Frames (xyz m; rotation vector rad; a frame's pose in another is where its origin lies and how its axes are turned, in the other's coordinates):
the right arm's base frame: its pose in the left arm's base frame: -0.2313 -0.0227 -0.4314 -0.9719 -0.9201 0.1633
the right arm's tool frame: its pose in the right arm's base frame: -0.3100 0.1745 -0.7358 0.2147 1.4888 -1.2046
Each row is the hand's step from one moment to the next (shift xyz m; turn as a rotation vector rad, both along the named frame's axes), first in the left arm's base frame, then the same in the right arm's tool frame.
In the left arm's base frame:
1: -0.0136 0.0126 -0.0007 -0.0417 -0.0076 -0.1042
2: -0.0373 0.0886 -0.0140 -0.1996 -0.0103 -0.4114
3: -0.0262 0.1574 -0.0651 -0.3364 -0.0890 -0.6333
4: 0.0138 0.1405 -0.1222 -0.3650 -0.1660 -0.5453
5: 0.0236 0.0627 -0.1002 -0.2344 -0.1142 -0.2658
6: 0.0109 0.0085 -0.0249 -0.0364 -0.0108 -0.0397
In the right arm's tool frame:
1: -0.0158 -0.0096 -0.0017 -0.0010 -0.0361 -0.1065
2: -0.0949 -0.0112 -0.0173 -0.0321 -0.1709 -0.4230
3: -0.1568 0.0209 -0.0684 0.0132 -0.3108 -0.6522
4: -0.1282 0.0581 -0.1227 0.0773 -0.3641 -0.5653
5: -0.0513 0.0453 -0.0992 0.0546 -0.2407 -0.2787
6: -0.0046 0.0142 -0.0243 0.0018 -0.0356 -0.0418

